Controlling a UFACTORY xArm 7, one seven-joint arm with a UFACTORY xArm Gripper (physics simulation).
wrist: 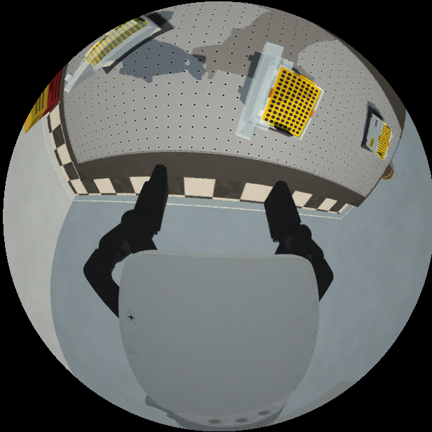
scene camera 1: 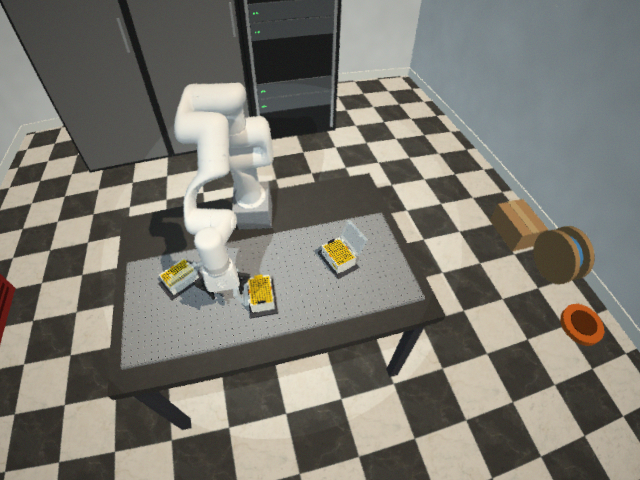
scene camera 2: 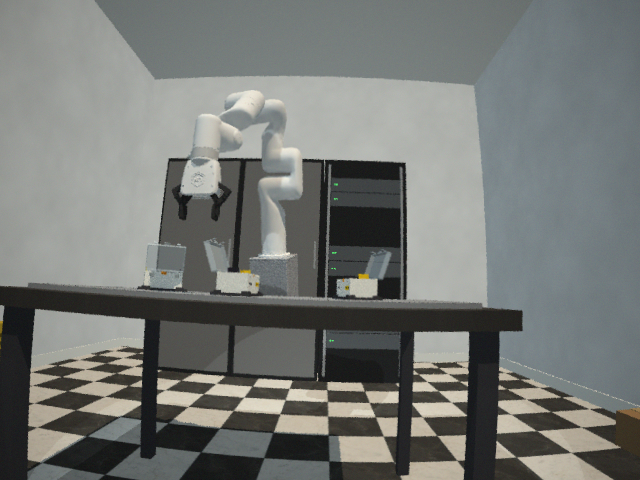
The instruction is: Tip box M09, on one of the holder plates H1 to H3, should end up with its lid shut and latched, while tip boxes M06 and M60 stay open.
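Places are measured from the arm's base along level axes (x ahead, y left, z up), in centimetres.
Pixels of known places: gripper, fingertip midpoint: (scene camera 1: 227, 293) (scene camera 2: 198, 219); arm's base at its link origin: (scene camera 1: 250, 196) (scene camera 2: 274, 256).
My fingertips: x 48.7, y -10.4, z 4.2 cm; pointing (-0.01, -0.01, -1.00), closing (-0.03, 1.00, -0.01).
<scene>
Ahead of a thing's pixels: the offset from my fingertips to its top centre. Level surfaces: height alone.
My gripper (scene camera 1: 227, 290) (scene camera 2: 199, 218) (wrist: 221, 183) is open and empty, well above the table, between the left and middle tip boxes in scene camera 1. The left tip box (scene camera 1: 178, 276) (scene camera 2: 164, 279) (wrist: 117, 42) has its clear lid @[dx -16.4, dy -18.2, dz -4.2 cm] (scene camera 2: 166, 257) standing up. The middle tip box (scene camera 1: 260, 290) (scene camera 2: 236, 283) (wrist: 292, 101) has its lid @[dx -8.1, dy +3.7, dz -4.2 cm] (scene camera 2: 216, 255) (wrist: 257, 95) raised on its left side. The right tip box (scene camera 1: 339, 254) (scene camera 2: 356, 287) (wrist: 383, 141) has its lid @[dx -22.7, dy +48.2, dz -4.2 cm] (scene camera 1: 354, 236) (scene camera 2: 378, 264) raised too. All hold yellow tip racks. Their name labels are not readable.
The boxes sit on dark holder plates on a grey perforated board @[dz -19.7 cm] (scene camera 1: 305, 294) with a dark table edge. The arm's base (scene camera 1: 252, 214) (scene camera 2: 273, 276) stands behind the board. Dark cabinets and a server rack stand farther back. A carton (scene camera 1: 518, 224) lies on the floor at right.
</scene>
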